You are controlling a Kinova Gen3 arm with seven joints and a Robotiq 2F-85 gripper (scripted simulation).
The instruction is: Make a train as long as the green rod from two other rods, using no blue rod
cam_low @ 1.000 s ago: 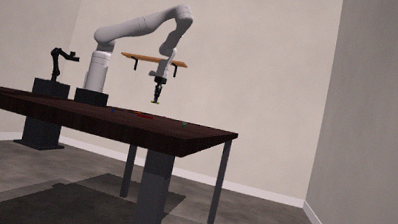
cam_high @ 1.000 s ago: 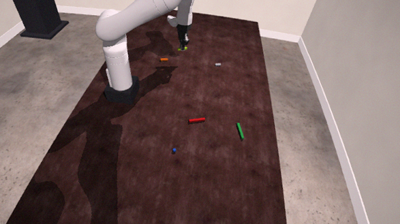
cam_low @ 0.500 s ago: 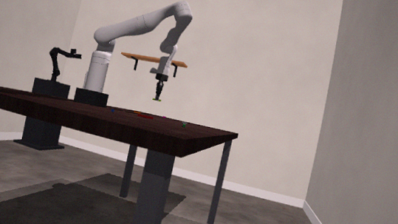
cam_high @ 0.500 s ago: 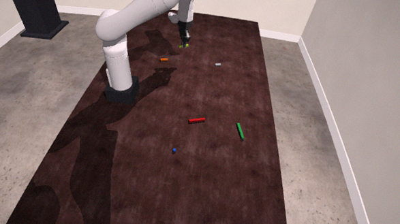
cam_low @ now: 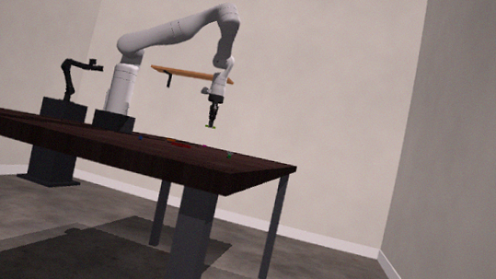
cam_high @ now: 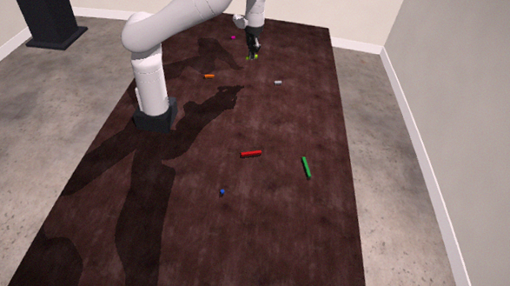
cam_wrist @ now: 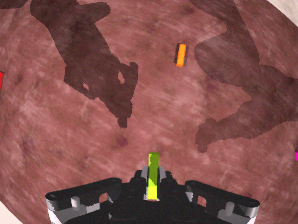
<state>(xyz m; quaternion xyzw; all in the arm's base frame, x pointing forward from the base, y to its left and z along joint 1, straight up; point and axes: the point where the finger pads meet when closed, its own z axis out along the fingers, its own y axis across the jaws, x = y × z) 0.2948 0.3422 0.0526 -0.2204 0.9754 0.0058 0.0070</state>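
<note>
My hand is 130 mm short of the grey rod, 10 mm to the left of it and 120 mm above it. From my hand the other things lie so: lime rod 10 mm below; then magenta rod 130 mm behind, 340 mm to the left, 120 mm below; then orange rod 170 mm behind, 30 mm to the right, 120 mm below.
</note>
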